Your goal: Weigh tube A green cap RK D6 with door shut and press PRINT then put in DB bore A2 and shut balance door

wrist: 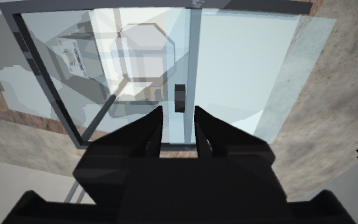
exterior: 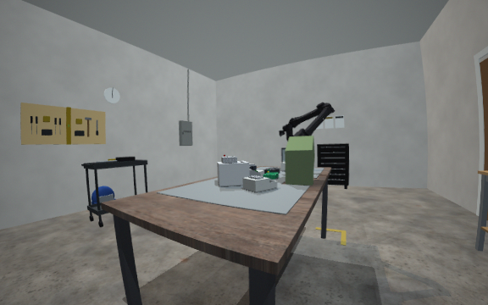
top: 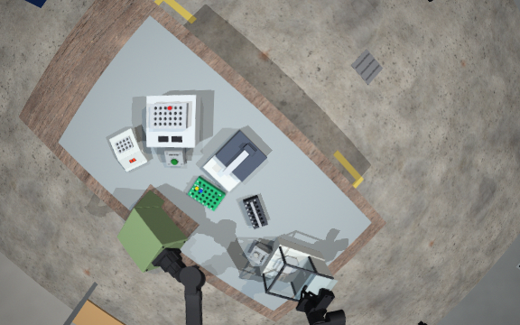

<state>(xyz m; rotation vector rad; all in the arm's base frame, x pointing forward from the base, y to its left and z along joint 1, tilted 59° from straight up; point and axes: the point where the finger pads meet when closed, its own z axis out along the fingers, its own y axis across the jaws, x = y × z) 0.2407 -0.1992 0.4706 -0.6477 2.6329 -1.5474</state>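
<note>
My gripper is now 10 mm short of the sliding door, 30 mm to the left of it and 30 mm above it. Also, from my hand: magnet block MG 60 mm ahead, 330 mm to the left, 220 mm below; then white print key 70 mm behind, 200 mm to the left, 170 mm below; then balance pan 20 mm behind, 60 mm to the left, 160 mm below.
</note>
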